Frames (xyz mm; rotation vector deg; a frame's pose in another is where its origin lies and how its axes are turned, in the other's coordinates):
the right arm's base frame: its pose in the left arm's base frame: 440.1 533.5 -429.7 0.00 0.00 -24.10
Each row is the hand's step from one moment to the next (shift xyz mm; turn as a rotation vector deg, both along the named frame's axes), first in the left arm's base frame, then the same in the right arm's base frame.
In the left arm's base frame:
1: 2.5 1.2 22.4 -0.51 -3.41 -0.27
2: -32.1 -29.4 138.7 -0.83 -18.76 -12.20
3: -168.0 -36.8 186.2 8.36 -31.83 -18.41
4: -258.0 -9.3 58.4 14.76 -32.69 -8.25
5: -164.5 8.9 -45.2 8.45 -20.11 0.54
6: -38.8 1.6 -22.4 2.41 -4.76 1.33
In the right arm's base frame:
1: 1.8 2.1 22.4 0.93 -3.32 -0.27
2: -17.3 -39.9 138.7 6.90 -17.46 -12.20
3: -138.3 -102.2 186.2 20.63 -25.64 -18.41
4: -231.7 -113.8 58.4 26.82 -23.81 -8.25
5: -153.8 -59.0 -45.2 15.92 -14.91 0.54
6: -36.1 -14.4 -22.4 4.14 -3.36 1.33

